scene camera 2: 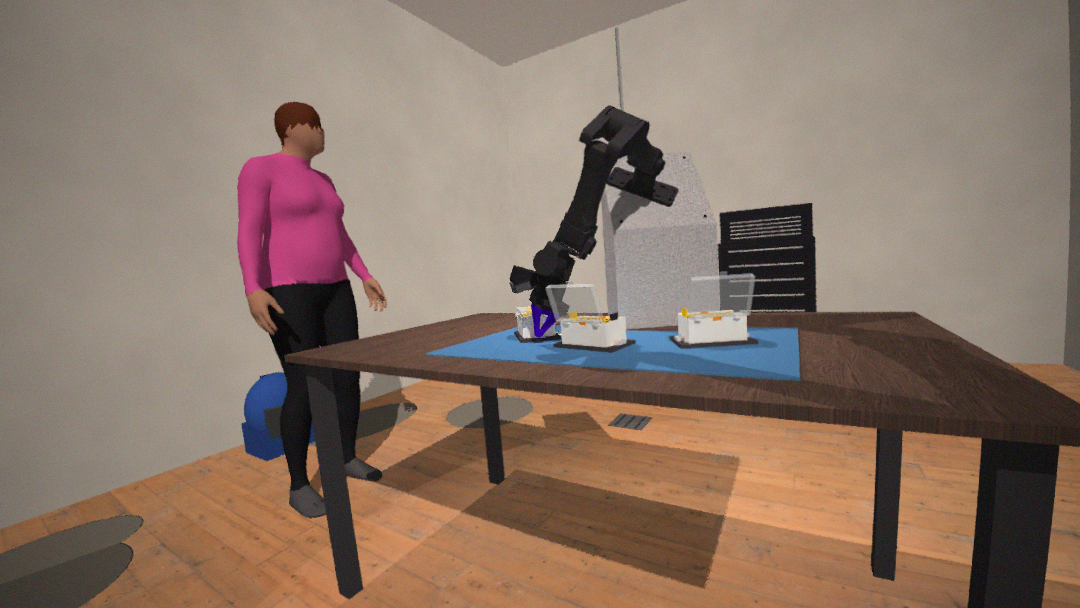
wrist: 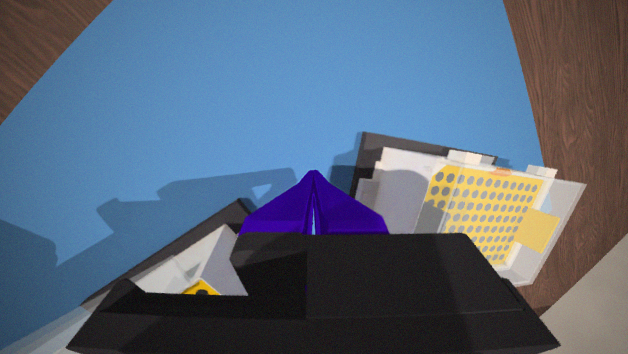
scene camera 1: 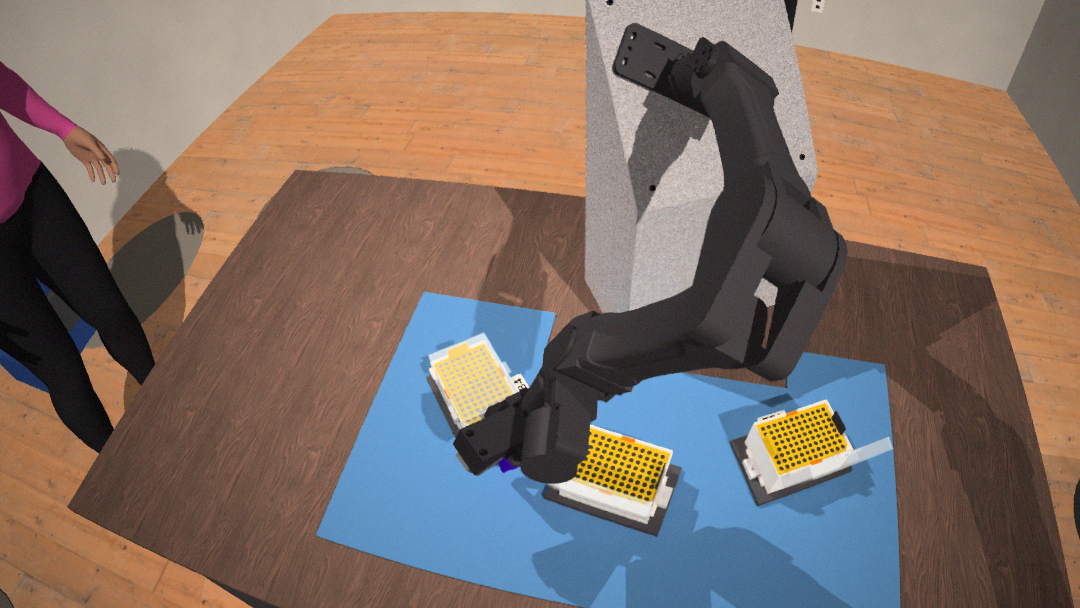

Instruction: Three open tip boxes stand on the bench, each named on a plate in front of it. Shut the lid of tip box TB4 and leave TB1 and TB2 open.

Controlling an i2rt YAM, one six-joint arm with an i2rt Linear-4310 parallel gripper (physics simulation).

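Frame: origin at the arm's base, x back, y left, z down, level; millimetres.
Seen in the pictures: gripper, fingertip midpoint: (scene camera 2: 537, 336) (wrist: 313, 177) (scene camera 1: 505, 469); arm's base at its link origin: (scene camera 2: 641, 187) (scene camera 1: 689, 79).
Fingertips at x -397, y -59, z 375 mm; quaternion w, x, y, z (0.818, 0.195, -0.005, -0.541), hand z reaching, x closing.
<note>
Pixels of each thing's top centre, then the offset from my fingertips to it. Level surfaces: height alone.
- TB4 at its top centre: (wrist: 500, 255) (scene camera 1: 481, 371) (scene camera 2: 538, 307) dz -58, dx +87, dy -84 mm
- middle box at its top centre: (scene camera 1: 620, 454) (scene camera 2: 595, 316) dz -47, dx +65, dy +131 mm
- right box at its top centre: (scene camera 1: 801, 427) (scene camera 2: 708, 310) dz -47, dx +204, dy +336 mm
- blue mat at its surface level: dz +20 mm
- brown table at its surface level: dz +23 mm
TB4 (scene camera 1: 472, 385) (scene camera 2: 523, 324) (wrist: 400, 190) is the white box at the left of the mat, its name plate (scene camera 1: 519, 383) partly hidden by the arm. Its clear lid (scene camera 1: 482, 341) (wrist: 562, 200) lies down over the yellow rack; whether it is fully seated I cannot tell. The middle box (scene camera 1: 623, 464) (scene camera 2: 593, 332) (wrist: 215, 257) and right box (scene camera 1: 804, 438) (scene camera 2: 711, 329) have raised clear lids; their plates are not readable. My gripper (scene camera 1: 507, 466) (scene camera 2: 539, 333) (wrist: 313, 177) is shut and empty, its purple fingers low between TB4 and the middle box.
The boxes stand on dark bases on a blue mat (scene camera 1: 400, 483) (scene camera 2: 770, 354) (wrist: 250, 75) on the brown table (scene camera 1: 226, 362) (scene camera 2: 906, 362). The middle box stands close beside my wrist. The grey arm mount (scene camera 1: 612, 188) is behind. A person (scene camera 2: 294, 226) stands left of the table.
</note>
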